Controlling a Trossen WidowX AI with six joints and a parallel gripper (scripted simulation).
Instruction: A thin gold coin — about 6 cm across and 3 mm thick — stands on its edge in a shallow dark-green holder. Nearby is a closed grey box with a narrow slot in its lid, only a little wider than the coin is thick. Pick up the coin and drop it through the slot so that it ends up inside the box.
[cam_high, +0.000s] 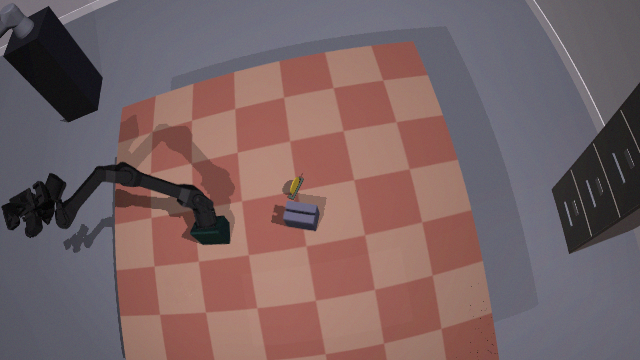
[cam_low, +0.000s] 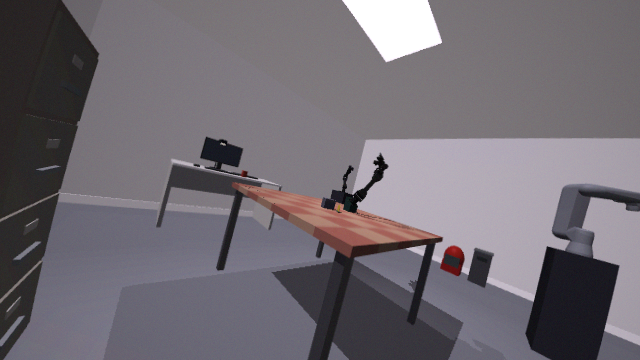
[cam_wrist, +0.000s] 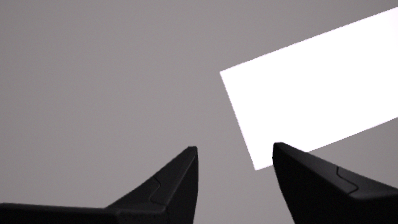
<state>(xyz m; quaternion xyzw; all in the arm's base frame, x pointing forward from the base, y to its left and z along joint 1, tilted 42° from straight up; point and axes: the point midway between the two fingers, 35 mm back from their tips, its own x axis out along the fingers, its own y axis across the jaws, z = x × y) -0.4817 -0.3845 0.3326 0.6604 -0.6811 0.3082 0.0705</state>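
My gripper tip is 72 cm short of the gold coin, 16 cm to the right of it and 65 cm above it.
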